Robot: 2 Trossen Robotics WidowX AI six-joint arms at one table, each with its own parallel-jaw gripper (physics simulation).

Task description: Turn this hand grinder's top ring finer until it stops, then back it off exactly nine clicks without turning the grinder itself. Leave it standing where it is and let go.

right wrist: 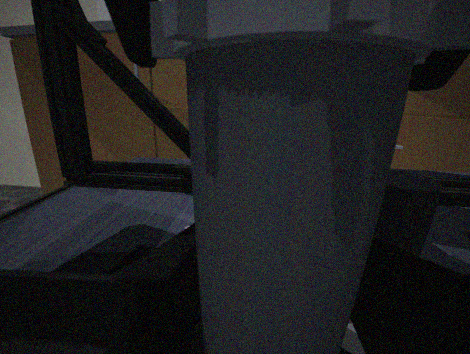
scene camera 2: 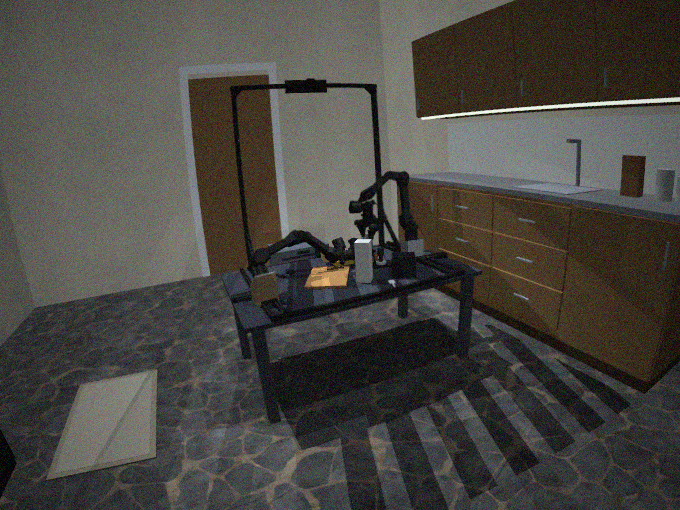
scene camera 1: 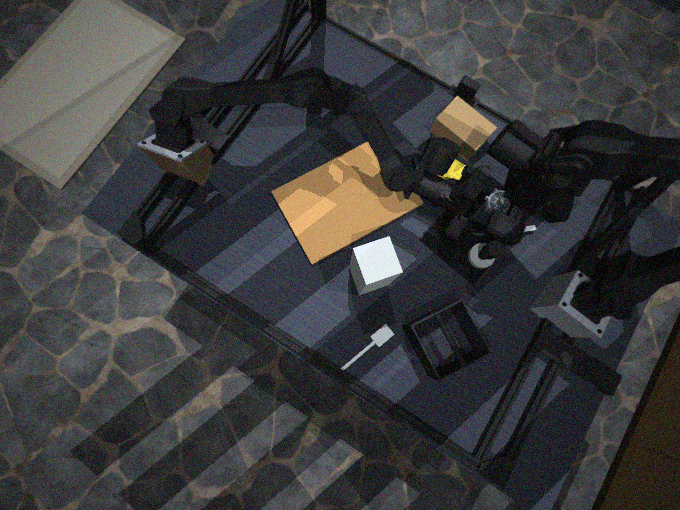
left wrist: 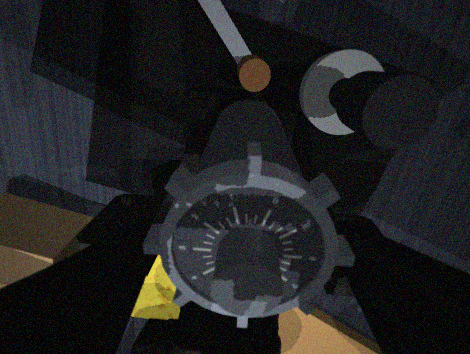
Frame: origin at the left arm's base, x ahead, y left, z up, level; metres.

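Seen in the pictures: left gripper, fingertip midpoint: [right wrist: 289,75] [scene camera 1: 498,205] [left wrist: 245,230]; right gripper, fingertip midpoint: [scene camera 2: 373,249] [left wrist: 252,111]; left arm's base, link origin: [scene camera 2: 412,240] [scene camera 1: 589,302]; right arm's base, link origin: [scene camera 2: 262,278] [scene camera 1: 173,142].
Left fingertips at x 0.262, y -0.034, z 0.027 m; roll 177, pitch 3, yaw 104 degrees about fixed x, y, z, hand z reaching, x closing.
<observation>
Offsets run from my left fingertips to a thing's middle. "*": to the spot under its first point.
The dark grey hand grinder stands upright; its tapered body {* dx +0.024, dy +0.002, dz -0.019 m} [right wrist: 290,175] fills the middle of the right wrist view. Its lugged top ring {dx -0.002, dy +0.000, dz +0.007 m} [scene camera 1: 496,200] [left wrist: 167,245] surrounds a numbered dial {* dx -0.003, dy -0.019, dz +0.015 m} [left wrist: 192,235], with the 0 mark right of the top lug in the left wrist view. My left gripper [left wrist: 245,230] is shut on the top ring, one finger at each side. My right gripper [right wrist: 265,225] is shut on the grinder body below the ring. In the left wrist view, a pale crank arm [left wrist: 225,27] with an orange-brown knob {dx -0.052, dy -0.009, dz -0.111 m} [left wrist: 254,74] shows beyond the grinder. Scene camera 2 shows the grinder too small to judge.
A white round piece {dx -0.055, dy +0.058, dz -0.084 m} [scene camera 1: 477,260] [left wrist: 320,90] and a yellow object {dx +0.132, dy -0.050, dz -0.117 m} [scene camera 1: 454,170] [left wrist: 157,295] are close by. An orange board {dx +0.272, dy +0.150, dz -0.124 m} [scene camera 1: 329,203] [scene camera 2: 329,277], white box {dx +0.116, dy +0.261, dz -0.032 m} [scene camera 1: 377,262] [scene camera 2: 363,263], wooden block {dx +0.167, dy -0.157, dz -0.102 m} [scene camera 1: 466,123], black compartment tray {dx -0.093, dy +0.270, dz -0.082 m} [scene camera 1: 421,354] and pale brush-like tool {dx +0.016, dy +0.392, dz -0.131 m} [scene camera 1: 382,335] are around.
</observation>
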